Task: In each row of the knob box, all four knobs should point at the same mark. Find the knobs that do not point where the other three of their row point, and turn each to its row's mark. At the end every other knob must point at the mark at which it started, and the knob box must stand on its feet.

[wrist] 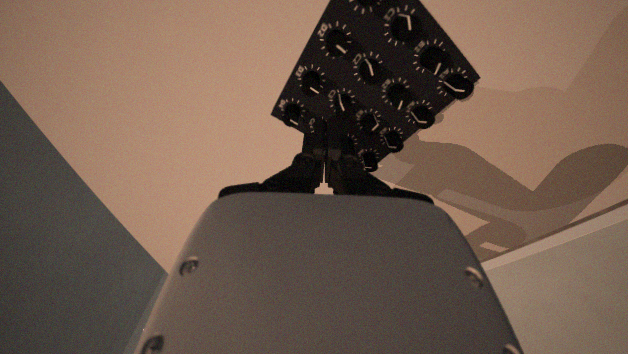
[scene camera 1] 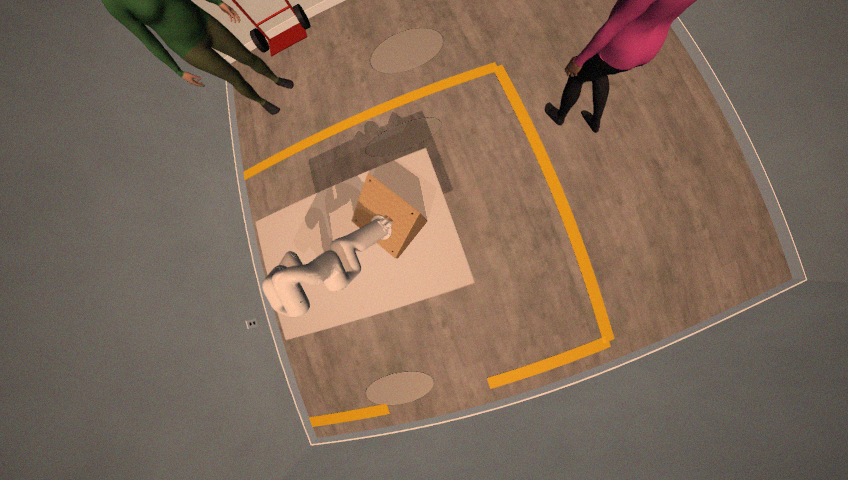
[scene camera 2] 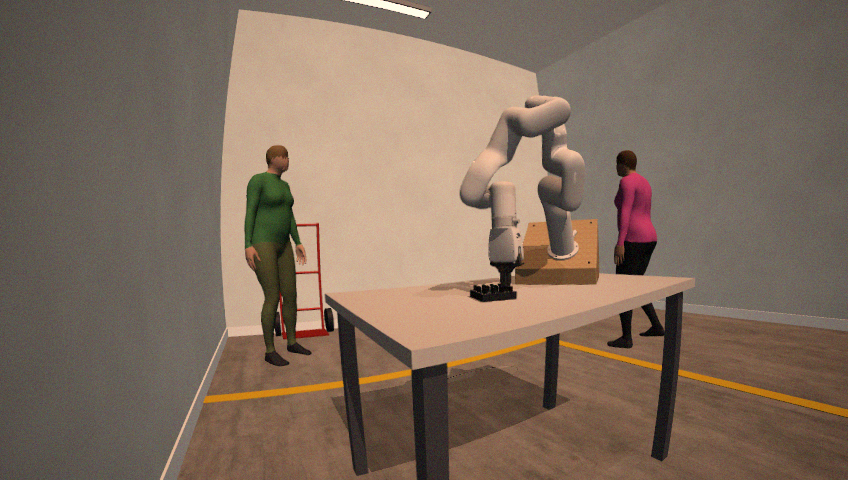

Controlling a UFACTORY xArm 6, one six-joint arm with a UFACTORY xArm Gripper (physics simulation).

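Places are measured from the arm's base along level axes (x ahead, y left, z up), in metres.
Where they show: gripper, fingertip midpoint: (wrist: pixel 324 134) (scene camera 2: pixel 505 286); arm's base, link origin: (scene camera 1: pixel 381 227) (scene camera 2: pixel 562 250).
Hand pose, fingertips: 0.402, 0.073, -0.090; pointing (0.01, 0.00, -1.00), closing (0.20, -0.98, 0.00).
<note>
Each offset is from my fingertips to the centre of the thing, as dx, dy, dz. Level surfaces: height alone.
The black knob box {+0.031, -0.025, -0.016} (scene camera 2: pixel 496 296) (wrist: pixel 435 30) stands upright on the table, with four rows of knobs. In the wrist view, knobs D2 {+0.057, +0.009, -0.005} (wrist: pixel 337 42), D3 {+0.032, +0.018, -0.005} (wrist: pixel 311 81) and D4 {+0.007, +0.027, -0.005} (wrist: pixel 292 111) point alike, toward the lower right. C1, C2 and C3 {+0.023, -0.007, -0.005} (wrist: pixel 342 101) look alike. B1 {+0.063, -0.051, -0.004} (wrist: pixel 434 57) and B2 {+0.038, -0.042, -0.004} (wrist: pixel 398 93) point down and slightly left; B3 {+0.014, -0.032, -0.004} (wrist: pixel 370 121) points more to the lower right. The A knobs look alike. My gripper (scene camera 2: pixel 505 286) (wrist: pixel 324 134) is shut and empty, its tips low over the box's C4 corner, hiding C4 and part of B4. Contact cannot be told.
The table {dz -0.035} (scene camera 1: pixel 428 261) (scene camera 2: pixel 386 321) carries the wooden base block (scene camera 1: pixel 380 196) (scene camera 2: pixel 586 237) behind the box. A person in green (scene camera 1: pixel 172 29) (scene camera 2: pixel 270 208) and a person in pink (scene camera 1: pixel 642 35) (scene camera 2: pixel 639 208) stand beyond the table. A red hand truck (scene camera 1: pixel 288 40) (scene camera 2: pixel 319 267) stands by the wall.
</note>
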